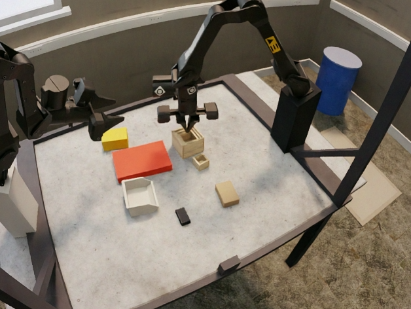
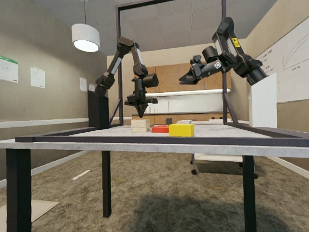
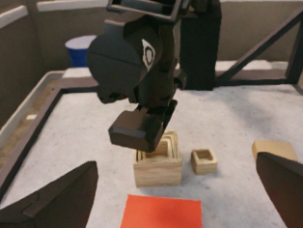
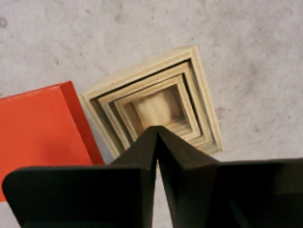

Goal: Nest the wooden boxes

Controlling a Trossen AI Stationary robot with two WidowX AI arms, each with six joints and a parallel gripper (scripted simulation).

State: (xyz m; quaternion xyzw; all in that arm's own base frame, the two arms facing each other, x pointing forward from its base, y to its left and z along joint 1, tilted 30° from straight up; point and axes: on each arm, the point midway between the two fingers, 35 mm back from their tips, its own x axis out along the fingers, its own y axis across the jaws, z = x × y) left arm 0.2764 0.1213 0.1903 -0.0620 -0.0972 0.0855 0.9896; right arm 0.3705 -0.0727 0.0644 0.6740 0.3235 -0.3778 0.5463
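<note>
Now: the smallest box 10 cm below my right hand, 9 cm behind it and 1 cm to the right of it. Also, from my right hand: biggest wooden box 9 cm below; then tan block 23 cm behind, 10 cm below, 3 cm to the right; then flat block 17 cm to the left, 10 cm below, 1 cm behind.
</note>
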